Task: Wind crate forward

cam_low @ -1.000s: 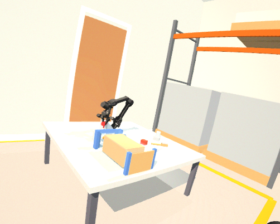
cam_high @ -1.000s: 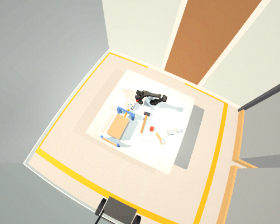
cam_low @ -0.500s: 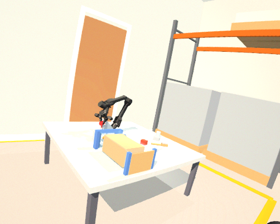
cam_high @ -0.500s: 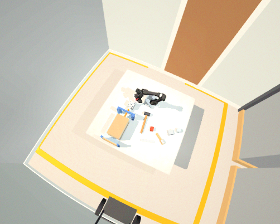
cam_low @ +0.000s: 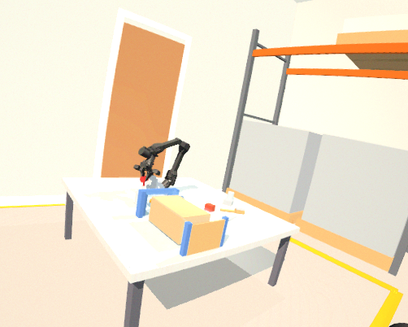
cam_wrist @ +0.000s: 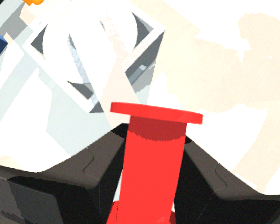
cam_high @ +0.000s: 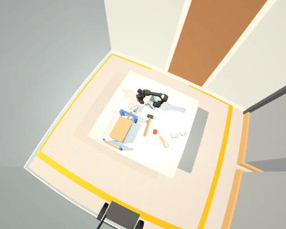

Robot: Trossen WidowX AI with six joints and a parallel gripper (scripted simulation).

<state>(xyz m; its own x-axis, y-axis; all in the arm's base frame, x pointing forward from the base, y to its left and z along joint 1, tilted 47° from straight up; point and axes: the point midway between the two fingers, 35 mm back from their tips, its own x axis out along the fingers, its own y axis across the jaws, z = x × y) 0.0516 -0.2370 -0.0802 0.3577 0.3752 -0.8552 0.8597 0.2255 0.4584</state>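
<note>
The winch handle is 30 mm ahead of my gripper tip and 30 mm below it. Also, from my gripper tip: winch: 70 mm ahead, 40 mm to the right, 100 mm below; then red grip: 10 mm behind, 10 mm to the left; then cubby: 490 mm ahead, 60 mm to the right, 50 mm below.
</note>
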